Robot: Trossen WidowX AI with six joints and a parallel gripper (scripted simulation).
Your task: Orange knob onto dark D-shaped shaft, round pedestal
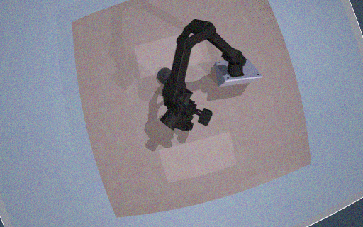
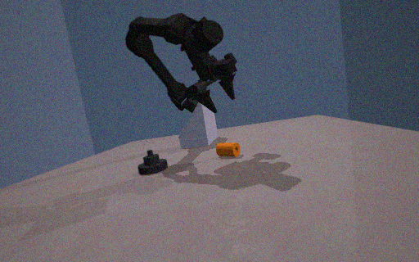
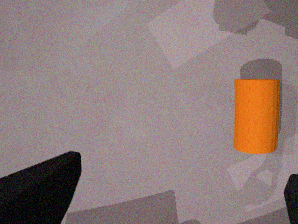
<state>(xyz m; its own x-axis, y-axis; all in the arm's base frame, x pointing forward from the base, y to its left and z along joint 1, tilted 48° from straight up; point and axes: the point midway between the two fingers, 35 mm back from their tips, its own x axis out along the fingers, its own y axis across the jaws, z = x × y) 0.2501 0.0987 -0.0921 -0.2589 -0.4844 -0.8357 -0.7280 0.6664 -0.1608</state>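
My gripper tip is now 13 cm above the orange knob, 3 cm short of it and 1 cm to the left of it. Also, from my gripper tip: dark pedestal 23 cm to the right, 12 cm below, 9 cm ahead.
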